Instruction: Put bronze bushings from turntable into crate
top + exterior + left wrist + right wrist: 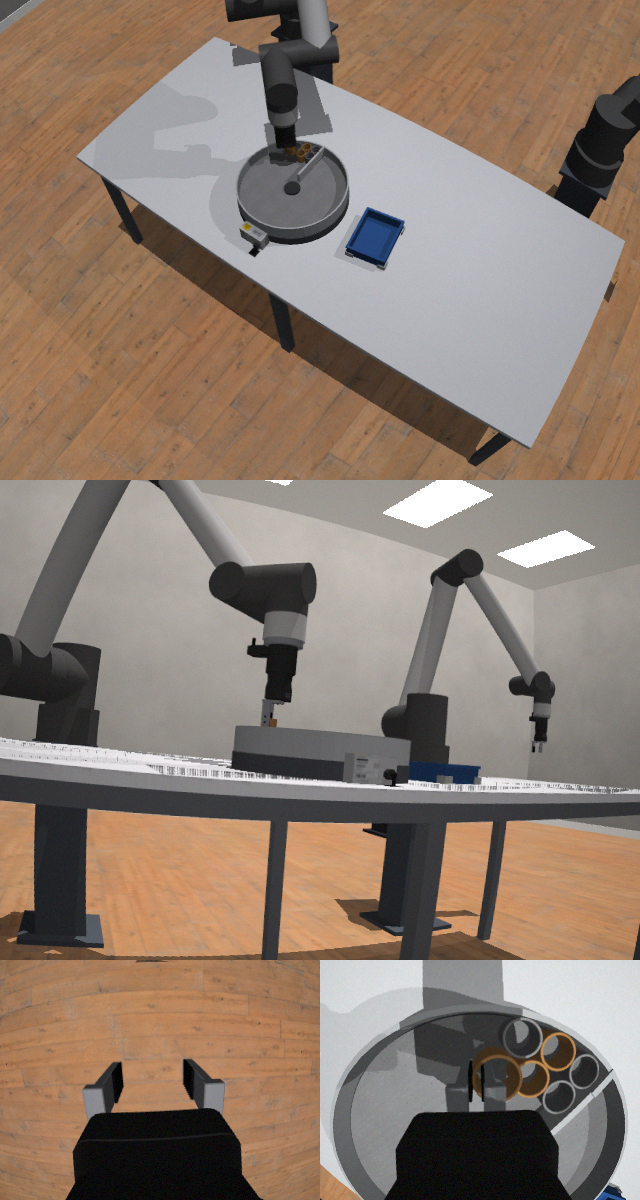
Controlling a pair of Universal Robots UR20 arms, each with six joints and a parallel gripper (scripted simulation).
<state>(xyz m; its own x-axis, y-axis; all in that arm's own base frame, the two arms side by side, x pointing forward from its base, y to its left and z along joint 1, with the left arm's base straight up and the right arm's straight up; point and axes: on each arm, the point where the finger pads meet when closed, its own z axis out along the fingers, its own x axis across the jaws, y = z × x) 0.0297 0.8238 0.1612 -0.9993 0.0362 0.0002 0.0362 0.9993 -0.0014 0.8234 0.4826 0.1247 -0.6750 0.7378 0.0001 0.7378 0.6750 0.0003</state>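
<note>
Right now my right hand is 10 cm short of the blue crate, 47 cm to the right of it and 10 cm above it.
</note>
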